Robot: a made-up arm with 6 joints. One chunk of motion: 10 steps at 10 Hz.
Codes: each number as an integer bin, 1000 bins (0 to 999) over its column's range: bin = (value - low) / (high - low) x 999, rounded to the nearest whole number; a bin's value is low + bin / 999 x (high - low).
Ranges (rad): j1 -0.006..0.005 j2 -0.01..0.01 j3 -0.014..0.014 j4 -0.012..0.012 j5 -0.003..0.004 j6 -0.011..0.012
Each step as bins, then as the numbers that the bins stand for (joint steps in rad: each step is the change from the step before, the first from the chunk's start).
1 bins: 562 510 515 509 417 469
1 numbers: 0.00019 0.00021 0.00043 0.00023 -0.00008 -0.00020
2 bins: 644 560 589 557 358 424
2 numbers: 0.00109 0.00121 0.00251 0.00138 -0.00049 -0.00124
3 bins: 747 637 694 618 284 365
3 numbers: 0.00223 0.00275 0.00545 0.00285 -0.00101 -0.00260
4 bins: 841 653 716 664 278 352
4 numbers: 0.00326 0.00307 0.00607 0.00395 -0.00105 -0.00290
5 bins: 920 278 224 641 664 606
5 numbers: 0.00413 -0.00443 -0.00772 0.00340 0.00165 0.00295
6 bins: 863 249 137 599 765 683
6 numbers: 0.00350 -0.00502 -0.01016 0.00239 0.00236 0.00472
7 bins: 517 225 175 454 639 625
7 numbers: -0.00031 -0.00550 -0.00910 -0.00109 0.00148 0.00339
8 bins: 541 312 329 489 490 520
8 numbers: -0.00004 -0.00375 -0.00478 -0.00025 0.00043 0.00097
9 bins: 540 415 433 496 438 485
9 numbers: -0.00005 -0.00169 -0.00186 -0.00008 0.00007 0.00017
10 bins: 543 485 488 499 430 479
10 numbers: -0.00002 -0.00029 -0.00032 -0.00001 0.00001 0.00003
